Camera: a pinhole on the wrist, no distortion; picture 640 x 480 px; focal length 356.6 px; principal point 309.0 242.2 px. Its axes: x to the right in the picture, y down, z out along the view. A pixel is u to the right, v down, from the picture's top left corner.
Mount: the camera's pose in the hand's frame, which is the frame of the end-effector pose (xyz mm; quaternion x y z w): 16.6 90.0 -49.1 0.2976 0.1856 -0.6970 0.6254
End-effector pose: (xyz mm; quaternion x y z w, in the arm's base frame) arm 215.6 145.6 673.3 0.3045 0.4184 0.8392 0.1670
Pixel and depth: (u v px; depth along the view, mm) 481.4 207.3 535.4
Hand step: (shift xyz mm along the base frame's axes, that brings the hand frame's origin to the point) 237.7 291.8 -320.5
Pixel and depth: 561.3 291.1 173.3
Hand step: 3.7 73.8 -89.9
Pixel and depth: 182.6 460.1 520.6
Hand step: 145.2 515.2 204.5
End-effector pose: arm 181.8 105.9 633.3 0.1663 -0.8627 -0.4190 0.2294
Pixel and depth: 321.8 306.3 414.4
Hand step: -133.2 48.0 -294.0
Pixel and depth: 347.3 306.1 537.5
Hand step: -156.3 25.6 -422.2
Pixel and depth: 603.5 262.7 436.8
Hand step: 62.0 -217.8 -411.5
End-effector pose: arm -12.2 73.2 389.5 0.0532 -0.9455 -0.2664 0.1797
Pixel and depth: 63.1 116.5 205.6
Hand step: 10.2 176.1 -135.9
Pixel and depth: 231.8 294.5 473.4
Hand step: -142.2 64.4 -376.1
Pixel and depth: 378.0 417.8 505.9
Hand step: -261.1 -178.8 -362.7
